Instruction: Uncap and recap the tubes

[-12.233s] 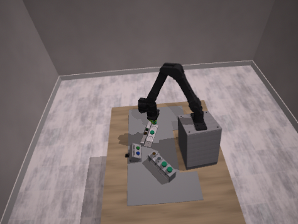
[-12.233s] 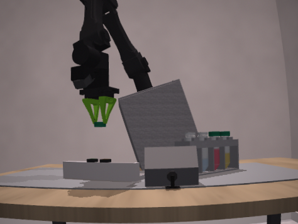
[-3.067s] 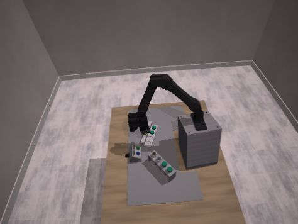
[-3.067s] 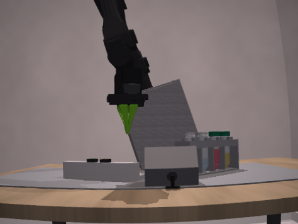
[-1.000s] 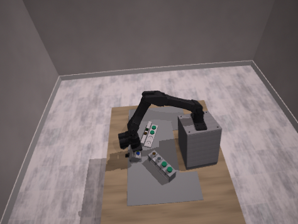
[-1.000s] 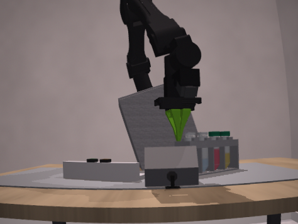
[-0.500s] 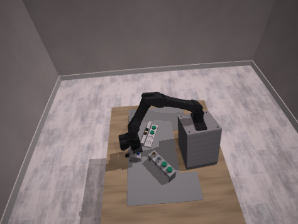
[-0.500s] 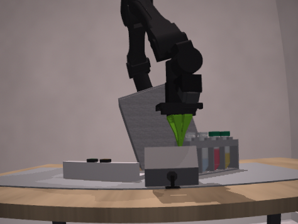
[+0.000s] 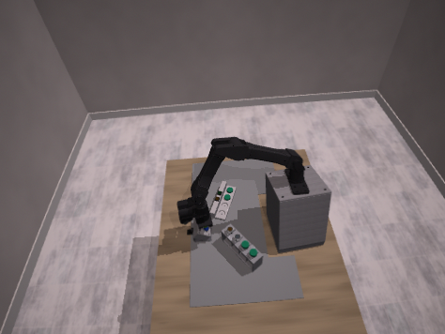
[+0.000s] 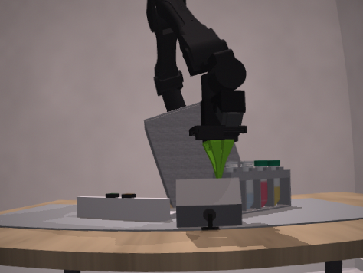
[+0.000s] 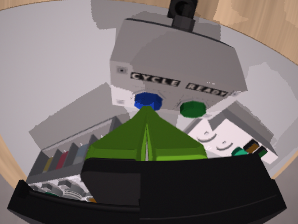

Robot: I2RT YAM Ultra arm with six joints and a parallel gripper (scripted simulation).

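My hand is 20 mm above the blue cycle key. Round my hand: green ready key 50 mm to the right, 20 mm below.
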